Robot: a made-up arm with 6 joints.
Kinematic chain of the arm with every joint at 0, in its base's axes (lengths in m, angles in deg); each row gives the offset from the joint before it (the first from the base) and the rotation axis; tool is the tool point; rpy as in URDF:
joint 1: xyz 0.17 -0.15 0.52 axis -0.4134 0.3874 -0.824
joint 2: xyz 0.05 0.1 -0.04 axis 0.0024 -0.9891 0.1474
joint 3: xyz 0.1 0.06 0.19 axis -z
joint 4: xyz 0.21 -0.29 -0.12 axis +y
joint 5: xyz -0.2 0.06 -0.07 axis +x
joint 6: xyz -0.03 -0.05 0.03 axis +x
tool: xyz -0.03 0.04 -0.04 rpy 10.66 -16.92 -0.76
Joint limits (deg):
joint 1: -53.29..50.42
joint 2: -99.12..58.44
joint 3: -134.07..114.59
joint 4: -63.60..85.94
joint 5: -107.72..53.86
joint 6: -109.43..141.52
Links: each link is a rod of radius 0.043 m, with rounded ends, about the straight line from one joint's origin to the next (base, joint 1, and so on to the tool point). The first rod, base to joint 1, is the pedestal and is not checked.
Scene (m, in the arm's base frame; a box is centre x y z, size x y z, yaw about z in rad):
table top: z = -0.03
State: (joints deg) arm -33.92 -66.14 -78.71 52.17 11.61 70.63
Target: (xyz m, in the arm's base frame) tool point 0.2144 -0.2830 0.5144
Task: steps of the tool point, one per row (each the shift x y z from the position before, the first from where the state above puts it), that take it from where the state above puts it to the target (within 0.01 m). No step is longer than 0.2 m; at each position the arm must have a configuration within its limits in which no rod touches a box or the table.
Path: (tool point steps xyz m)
1: 0.0219 -0.1489 -0.0477
2: -0.0294 -0.1409 -0.0142
3: -0.0680 -0.1105 0.0166
4: -0.0883 -0.0659 0.0390
5: -0.0896 -0.0177 0.0496
6: -0.0756 0.0247 0.0479

